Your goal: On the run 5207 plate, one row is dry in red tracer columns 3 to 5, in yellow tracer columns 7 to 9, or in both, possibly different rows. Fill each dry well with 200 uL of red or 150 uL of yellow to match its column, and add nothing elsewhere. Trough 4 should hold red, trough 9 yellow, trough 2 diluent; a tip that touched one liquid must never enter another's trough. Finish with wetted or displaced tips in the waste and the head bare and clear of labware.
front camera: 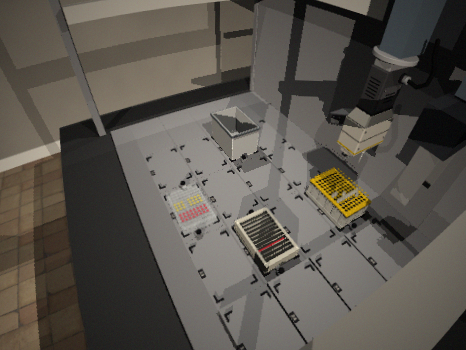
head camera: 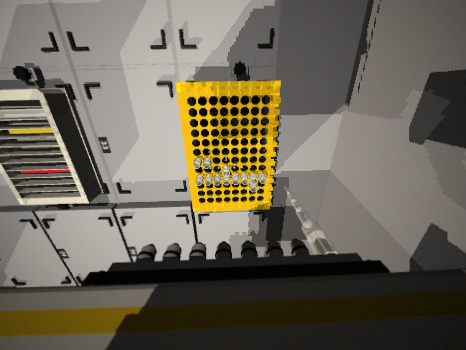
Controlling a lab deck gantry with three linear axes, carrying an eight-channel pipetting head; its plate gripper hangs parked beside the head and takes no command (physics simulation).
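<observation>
The pipetting head (front camera: 365, 130) (head camera: 225, 270) hangs at the right, above and beside the yellow tip rack (front camera: 320, 184) (head camera: 186, 150). One clear tip (head camera: 312, 232) is on its rightmost nozzle in the head view; the other seven nozzles are bare. The rack has many dark holes and several clear tips (head camera: 226, 180), mostly in one row. The trough block (front camera: 291, 241) (head camera: 65, 145) shows a red strip (front camera: 271, 244) (head camera: 45, 171) and a yellow strip (head camera: 30, 131). The plate (front camera: 192, 205) shows yellow and red wells; single wells are too small to tell. The parked plate gripper (front camera: 415, 180) shows partly; its fingers are unclear.
An open-topped pale bin (front camera: 245, 146), a box with a dark inside, stands at the back of the deck. Dark round knobs (front camera: 198, 232) (head camera: 240, 69) stand beside the labware. A clear wall rises behind the deck, and a dark edge runs along its left side.
</observation>
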